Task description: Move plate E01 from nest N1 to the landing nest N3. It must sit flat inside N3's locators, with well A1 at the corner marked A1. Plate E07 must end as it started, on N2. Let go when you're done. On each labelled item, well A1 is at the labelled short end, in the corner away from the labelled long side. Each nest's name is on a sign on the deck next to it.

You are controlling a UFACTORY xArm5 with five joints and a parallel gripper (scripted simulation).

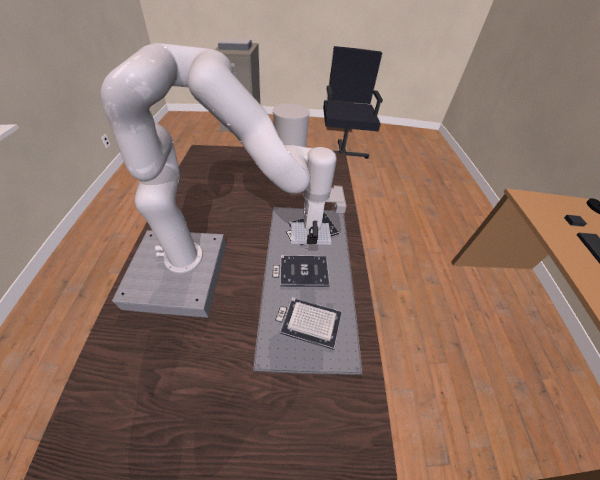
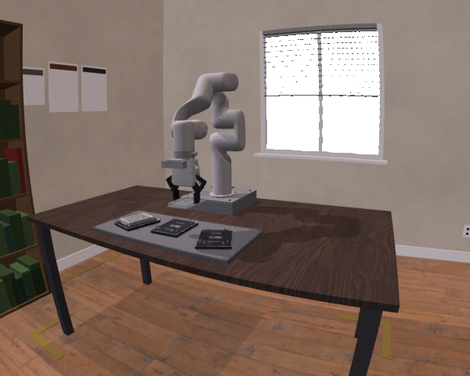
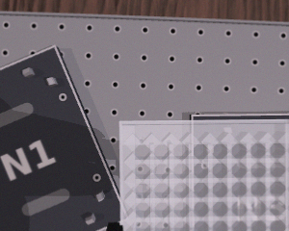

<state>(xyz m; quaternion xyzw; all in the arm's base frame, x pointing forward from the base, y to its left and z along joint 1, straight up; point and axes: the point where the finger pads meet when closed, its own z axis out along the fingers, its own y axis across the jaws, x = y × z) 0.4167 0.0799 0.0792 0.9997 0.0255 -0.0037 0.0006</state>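
Now: hand 13 cm above the nest frame, 7 cm to the left of it and 1 cm past it. Also, from my hand: nest N1: 13 cm to the left, 13 cm below, 2 cm ahead.
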